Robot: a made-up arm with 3 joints. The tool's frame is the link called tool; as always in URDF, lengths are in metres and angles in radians.
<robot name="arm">
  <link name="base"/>
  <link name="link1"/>
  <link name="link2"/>
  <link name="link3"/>
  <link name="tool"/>
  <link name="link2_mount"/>
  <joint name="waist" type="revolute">
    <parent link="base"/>
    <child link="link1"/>
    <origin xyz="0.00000 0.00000 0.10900" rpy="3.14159 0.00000 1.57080"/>
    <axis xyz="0 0 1"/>
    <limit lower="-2.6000" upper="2.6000" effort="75" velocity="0.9"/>
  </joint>
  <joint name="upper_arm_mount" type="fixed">
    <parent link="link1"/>
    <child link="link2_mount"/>
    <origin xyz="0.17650 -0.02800 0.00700" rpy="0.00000 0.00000 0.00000"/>
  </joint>
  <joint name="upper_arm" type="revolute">
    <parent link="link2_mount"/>
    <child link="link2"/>
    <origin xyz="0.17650 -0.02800 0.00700" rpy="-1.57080 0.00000 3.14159"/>
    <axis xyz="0 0 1"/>
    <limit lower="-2.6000" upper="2.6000" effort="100" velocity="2.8"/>
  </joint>
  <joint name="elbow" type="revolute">
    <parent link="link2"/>
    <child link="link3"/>
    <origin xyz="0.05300 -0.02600 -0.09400" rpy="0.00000 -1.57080 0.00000"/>
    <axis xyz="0 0 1"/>
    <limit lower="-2.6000" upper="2.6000" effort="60" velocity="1.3"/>
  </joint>
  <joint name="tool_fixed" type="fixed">
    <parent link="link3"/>
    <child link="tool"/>
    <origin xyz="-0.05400 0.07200 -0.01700" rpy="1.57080 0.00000 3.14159"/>
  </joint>
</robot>
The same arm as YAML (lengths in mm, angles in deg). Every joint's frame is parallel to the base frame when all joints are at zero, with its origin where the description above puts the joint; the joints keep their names.
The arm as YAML. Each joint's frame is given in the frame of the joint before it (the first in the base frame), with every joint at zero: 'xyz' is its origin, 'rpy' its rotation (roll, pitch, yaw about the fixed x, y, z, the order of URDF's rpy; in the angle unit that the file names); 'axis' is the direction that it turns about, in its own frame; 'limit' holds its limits. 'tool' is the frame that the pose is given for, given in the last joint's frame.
units:
  length: mm
  angle: deg
joints:
  - name: waist
    type: revolute
    origin:
      xyz: [0.0, 0.0, 109.0]
      rpy: [0.0, 0.0, 0.0]
    axis: "-z"
    limit:
      lower: -148.97
      upper: 148.97
  - name: upper_arm
    type: revolute
    origin:
      xyz: [-56.0, 353.0, -14.0]
      rpy: [0.0, 0.0, 0.0]
    axis: "-x"
    limit:
      lower: -148.97
      upper: 148.97
  - name: elbow
    type: revolute
    origin:
      xyz: [94.0, -53.0, -26.0]
      rpy: [0.0, 0.0, 0.0]
    axis: "+y"
    limit:
      lower: -148.97
      upper: 148.97
tool:
  origin:
    xyz: [54.0, -17.0, 72.0]
    rpy: [0.0, 0.0, 0.0]

